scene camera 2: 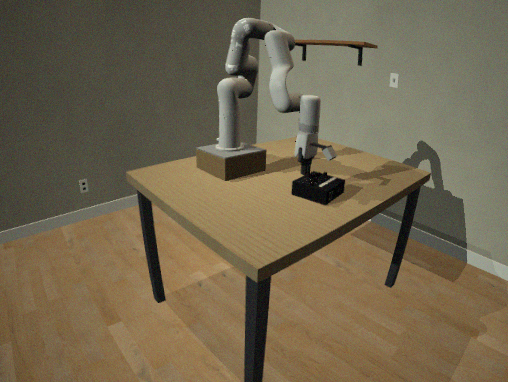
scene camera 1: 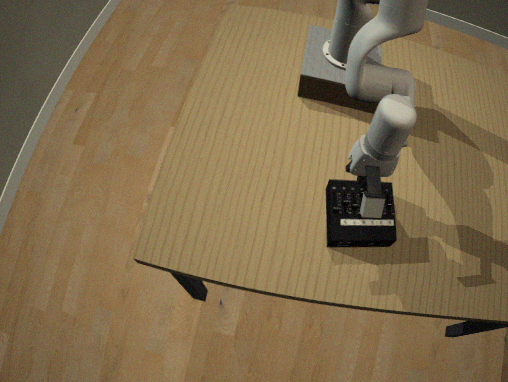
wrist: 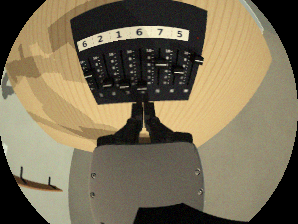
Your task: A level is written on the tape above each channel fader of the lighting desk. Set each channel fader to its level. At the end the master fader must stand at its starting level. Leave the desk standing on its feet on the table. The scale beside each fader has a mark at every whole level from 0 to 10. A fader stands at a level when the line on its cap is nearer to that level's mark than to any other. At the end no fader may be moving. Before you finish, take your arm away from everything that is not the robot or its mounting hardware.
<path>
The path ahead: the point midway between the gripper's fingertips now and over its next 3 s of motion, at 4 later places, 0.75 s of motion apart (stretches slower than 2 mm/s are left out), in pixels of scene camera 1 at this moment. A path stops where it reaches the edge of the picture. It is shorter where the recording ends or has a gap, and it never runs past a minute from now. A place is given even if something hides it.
My gripper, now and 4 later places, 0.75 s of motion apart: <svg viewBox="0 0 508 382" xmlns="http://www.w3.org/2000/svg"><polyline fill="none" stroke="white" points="361,182 361,184 362,186 362,191 362,195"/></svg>
</path>
